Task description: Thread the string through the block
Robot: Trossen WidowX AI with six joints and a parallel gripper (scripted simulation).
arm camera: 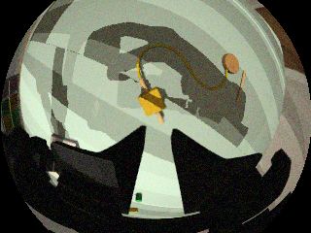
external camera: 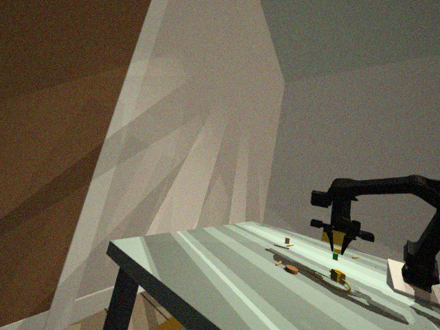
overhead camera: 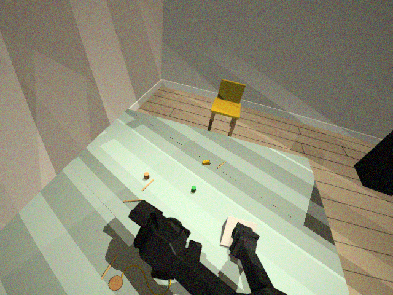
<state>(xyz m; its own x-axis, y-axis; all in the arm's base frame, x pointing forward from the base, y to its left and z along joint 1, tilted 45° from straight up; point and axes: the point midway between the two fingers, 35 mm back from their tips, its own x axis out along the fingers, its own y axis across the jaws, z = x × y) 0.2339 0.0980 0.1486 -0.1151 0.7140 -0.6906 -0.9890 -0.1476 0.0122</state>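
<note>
Right now the thin wooden stick is 20 mm behind my gripper tip, 20 mm to the left of it and 70 mm below it. From my gripper tip the other things lie so: round wooden button 120 mm ahead, 120 mm to the left, 80 mm below; then green cylinder 10 mm ahead, 310 mm to the right, 70 mm below; then small brown cylinder 240 mm ahead, 280 mm to the right, 70 mm below.
</note>
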